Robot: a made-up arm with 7 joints.
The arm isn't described. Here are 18 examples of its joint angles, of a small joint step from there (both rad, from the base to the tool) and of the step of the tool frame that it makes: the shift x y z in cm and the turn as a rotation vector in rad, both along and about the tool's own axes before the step.
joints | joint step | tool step
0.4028 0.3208 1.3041 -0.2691 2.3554 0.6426 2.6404 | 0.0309 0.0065 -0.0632 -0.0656 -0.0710 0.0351 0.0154 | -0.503 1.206 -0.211 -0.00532 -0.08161 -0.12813
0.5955 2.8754 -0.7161 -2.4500 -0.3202 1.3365 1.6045 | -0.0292 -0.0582 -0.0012 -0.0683 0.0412 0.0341 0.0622 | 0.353 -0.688 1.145 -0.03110 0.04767 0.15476
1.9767 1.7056 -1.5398 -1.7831 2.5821 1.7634 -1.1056 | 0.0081 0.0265 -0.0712 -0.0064 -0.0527 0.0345 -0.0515 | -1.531 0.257 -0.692 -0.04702 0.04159 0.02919
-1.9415 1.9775 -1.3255 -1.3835 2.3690 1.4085 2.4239 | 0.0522 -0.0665 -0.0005 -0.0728 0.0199 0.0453 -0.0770 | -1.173 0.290 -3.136 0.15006 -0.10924 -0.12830
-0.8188 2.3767 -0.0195 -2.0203 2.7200 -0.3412 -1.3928 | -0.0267 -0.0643 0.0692 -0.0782 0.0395 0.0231 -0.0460 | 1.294 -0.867 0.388 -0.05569 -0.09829 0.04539
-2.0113 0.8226 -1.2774 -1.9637 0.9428 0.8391 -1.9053 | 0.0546 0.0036 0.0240 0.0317 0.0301 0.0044 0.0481 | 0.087 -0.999 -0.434 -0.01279 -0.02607 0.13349
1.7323 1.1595 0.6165 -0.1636 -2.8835 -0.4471 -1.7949 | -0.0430 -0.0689 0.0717 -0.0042 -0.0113 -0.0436 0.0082 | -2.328 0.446 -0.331 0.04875 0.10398 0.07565
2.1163 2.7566 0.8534 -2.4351 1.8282 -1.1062 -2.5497 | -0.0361 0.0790 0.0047 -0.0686 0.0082 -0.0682 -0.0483 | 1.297 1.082 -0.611 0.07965 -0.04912 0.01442
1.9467 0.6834 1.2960 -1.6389 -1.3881 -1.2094 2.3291 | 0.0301 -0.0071 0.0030 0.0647 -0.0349 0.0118 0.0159 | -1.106 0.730 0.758 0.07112 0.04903 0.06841
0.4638 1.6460 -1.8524 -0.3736 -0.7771 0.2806 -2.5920 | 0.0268 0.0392 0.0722 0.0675 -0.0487 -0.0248 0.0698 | 2.367 0.855 0.065 0.03362 -0.07939 0.05035
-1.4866 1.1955 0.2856 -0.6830 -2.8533 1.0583 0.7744 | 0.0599 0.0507 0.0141 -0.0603 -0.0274 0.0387 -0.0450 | -1.356 -0.603 -0.624 0.10960 0.00960 -0.09934
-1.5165 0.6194 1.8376 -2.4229 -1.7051 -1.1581 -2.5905 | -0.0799 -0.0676 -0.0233 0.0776 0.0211 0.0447 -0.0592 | -0.676 2.365 -0.024 -0.02140 -0.06071 0.11865
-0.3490 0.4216 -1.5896 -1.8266 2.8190 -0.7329 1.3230 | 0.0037 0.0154 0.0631 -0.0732 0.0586 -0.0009 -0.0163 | -1.482 -0.026 0.595 0.02876 0.03499 0.06661
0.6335 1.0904 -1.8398 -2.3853 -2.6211 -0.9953 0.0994 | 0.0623 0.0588 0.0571 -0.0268 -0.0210 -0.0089 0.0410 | 0.526 0.195 0.447 -0.02290 0.00186 0.09110
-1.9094 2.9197 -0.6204 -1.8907 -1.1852 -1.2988 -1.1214 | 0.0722 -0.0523 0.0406 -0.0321 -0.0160 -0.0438 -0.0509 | -1.953 -0.460 -1.147 0.08237 -0.01639 -0.15363
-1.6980 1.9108 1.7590 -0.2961 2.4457 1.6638 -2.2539 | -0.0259 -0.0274 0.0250 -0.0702 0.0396 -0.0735 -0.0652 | 0.439 0.316 0.085 0.09484 -0.02831 -0.11349
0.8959 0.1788 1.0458 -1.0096 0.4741 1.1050 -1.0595 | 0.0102 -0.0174 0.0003 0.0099 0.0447 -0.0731 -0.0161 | -0.624 -0.353 -0.424 0.02595 -0.05147 0.01987
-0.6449 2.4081 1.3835 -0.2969 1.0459 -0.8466 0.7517 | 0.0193 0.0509 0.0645 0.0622 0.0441 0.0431 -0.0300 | -0.183 -0.569 -0.474 0.08231 -0.02282 0.02079
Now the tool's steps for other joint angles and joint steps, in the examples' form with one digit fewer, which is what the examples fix.
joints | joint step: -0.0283 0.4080 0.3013 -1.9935 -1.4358 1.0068 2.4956 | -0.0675 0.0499 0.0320 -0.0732 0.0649 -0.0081 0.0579
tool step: 0.77 -2.51 -1.36 -0.0578 -0.0265 0.2010
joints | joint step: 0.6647 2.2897 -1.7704 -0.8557 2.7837 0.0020 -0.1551 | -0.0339 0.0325 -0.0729 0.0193 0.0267 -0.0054 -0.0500
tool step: 0.49 1.63 0.50 0.0633 -0.0246 -0.0359
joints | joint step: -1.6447 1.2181 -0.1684 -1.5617 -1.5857 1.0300 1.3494 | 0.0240 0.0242 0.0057 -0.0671 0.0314 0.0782 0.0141
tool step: 0.73 0.48 -0.01 0.0663 0.0001 0.0612
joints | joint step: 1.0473 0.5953 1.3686 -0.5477 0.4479 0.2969 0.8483 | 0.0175 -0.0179 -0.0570 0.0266 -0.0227 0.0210 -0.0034
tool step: -0.44 1.15 -0.05 0.0722 0.0286 -0.0807
